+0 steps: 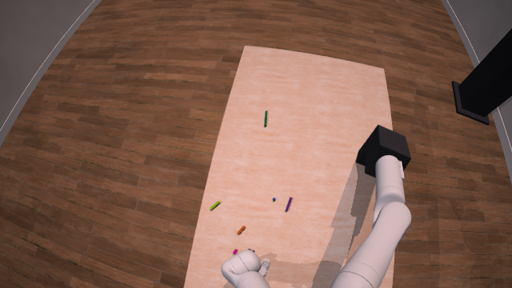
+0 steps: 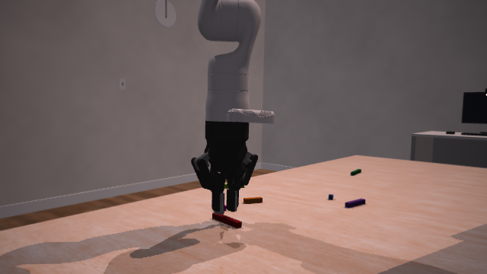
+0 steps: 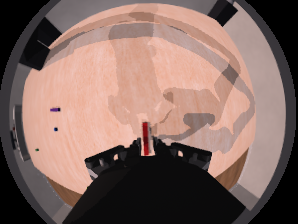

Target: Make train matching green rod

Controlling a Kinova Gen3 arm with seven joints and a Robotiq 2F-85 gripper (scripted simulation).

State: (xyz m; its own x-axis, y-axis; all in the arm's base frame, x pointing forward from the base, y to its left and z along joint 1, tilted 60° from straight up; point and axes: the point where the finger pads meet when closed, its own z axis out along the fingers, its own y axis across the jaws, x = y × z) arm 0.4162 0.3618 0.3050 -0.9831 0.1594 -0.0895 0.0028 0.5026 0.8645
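Right now the red rod is 30 mm below my hand. Round my hand: lime rod: 200 mm ahead, 200 mm to the right, 30 mm below; orange rod: 70 mm ahead, 130 mm to the right, 30 mm below; magenta rod: 60 mm ahead, 40 mm to the right, 30 mm below.
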